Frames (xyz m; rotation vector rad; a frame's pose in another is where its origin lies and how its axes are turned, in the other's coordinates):
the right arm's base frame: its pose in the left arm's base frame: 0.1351 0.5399 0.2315 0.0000 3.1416 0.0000
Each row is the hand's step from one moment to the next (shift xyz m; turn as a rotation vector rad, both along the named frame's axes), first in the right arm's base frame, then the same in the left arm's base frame.
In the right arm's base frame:
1: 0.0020 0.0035 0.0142 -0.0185 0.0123 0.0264
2: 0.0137 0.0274 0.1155 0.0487 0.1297 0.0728
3: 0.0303 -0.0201 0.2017 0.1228 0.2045 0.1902
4: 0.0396 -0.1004 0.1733 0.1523 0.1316 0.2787
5: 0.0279 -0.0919 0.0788 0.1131 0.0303 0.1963
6: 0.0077 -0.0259 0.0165 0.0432 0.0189 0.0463
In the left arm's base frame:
1: -0.0020 0.0035 -0.0142 0.0185 0.0123 -0.0264
2: -0.0137 0.0274 -0.1155 -0.0487 0.1297 -0.0728
3: -0.0303 -0.0201 -0.2017 -0.1228 0.2045 -0.1902
4: -0.0396 -0.1004 -0.1733 -0.1523 0.1316 -0.2787
5: -0.0279 -0.0919 -0.0788 -0.1131 0.0303 -0.1963
6: -0.0077 -0.0259 -0.0165 -0.0432 0.0189 -0.0463

